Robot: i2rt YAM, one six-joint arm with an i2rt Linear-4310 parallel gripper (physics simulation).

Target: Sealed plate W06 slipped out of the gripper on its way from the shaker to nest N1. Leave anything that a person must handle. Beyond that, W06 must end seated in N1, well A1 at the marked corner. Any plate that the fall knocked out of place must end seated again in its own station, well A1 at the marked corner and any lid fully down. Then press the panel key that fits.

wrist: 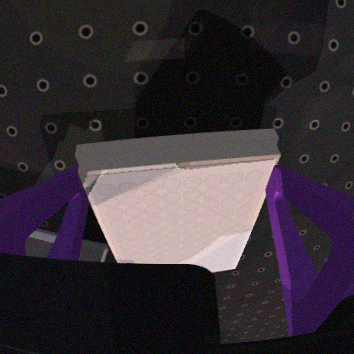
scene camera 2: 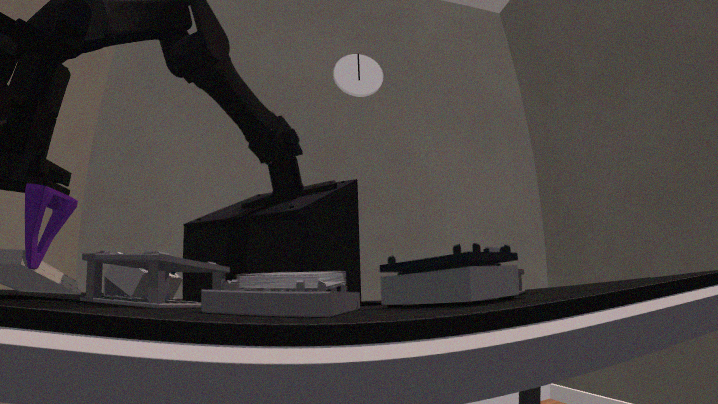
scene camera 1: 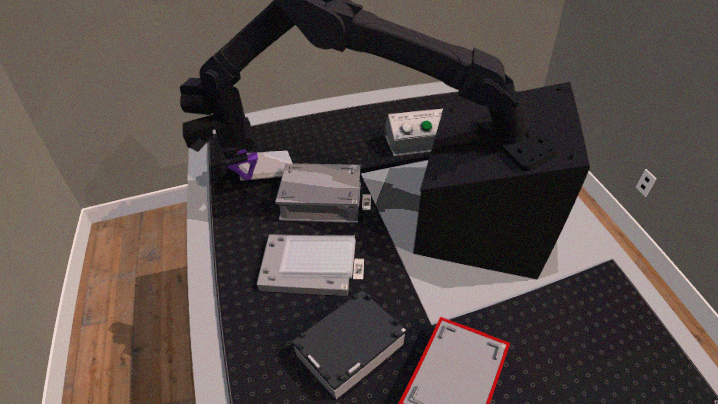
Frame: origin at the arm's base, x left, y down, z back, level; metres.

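Where they show: gripper, fingertip midpoint: point(wrist: 177, 174) point(scene camera 1: 246, 166); arm's base at its link origin: point(scene camera 2: 289, 196) point(scene camera 1: 515, 137).
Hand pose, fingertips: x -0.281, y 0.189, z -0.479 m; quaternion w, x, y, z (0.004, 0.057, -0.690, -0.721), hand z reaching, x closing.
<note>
Each offset is from my fingertips to the top centre of the thing. "spot": to the spot under its first point.
My gripper point(scene camera 1: 244, 166) point(wrist: 177, 174) is shut on a sealed plate, apparently W06 @(dx -0.005, dy -0.012, dz +0.044 m) point(scene camera 1: 273, 161) point(scene camera 2: 15, 278) point(wrist: 185, 215). The plate hangs tilted beyond nest N1, its lower edge close to the mat; I cannot tell whether it touches. The round wells show through its seal in the wrist view. Nest N1 @(dx +0.123, dy -0.026, dz +0.152 m) point(scene camera 1: 321, 183) point(scene camera 2: 150, 258) is a raised grey stand with an empty top. On station N2 @(dx +0.290, dy +0.002, dz +0.094 m) point(scene camera 1: 301, 285) point(scene camera 2: 271, 303) lies a clear plate @(dx +0.296, dy -0.015, dz +0.117 m) point(scene camera 1: 318, 255) point(scene camera 2: 291, 279), shifted towards the label side, off the left corner posts. The key panel @(dx -0.024, dy -0.051, dz +0.461 m) point(scene camera 1: 411, 143) shows a white and a green key; the rest is hidden.
A dark-topped block @(spot: dx +0.475, dy -0.022, dz +0.136 m) point(scene camera 1: 351, 334) point(scene camera 2: 451, 281) with corner posts stands beyond N2. A red-edged grey tray @(dx +0.576, dy -0.013, dz +0.273 m) point(scene camera 1: 461, 361) with corner brackets lies at the lower right. The arm's black pedestal point(scene camera 1: 497, 216) point(scene camera 2: 311, 251) stands beside the stations and partly hides the panel.
</note>
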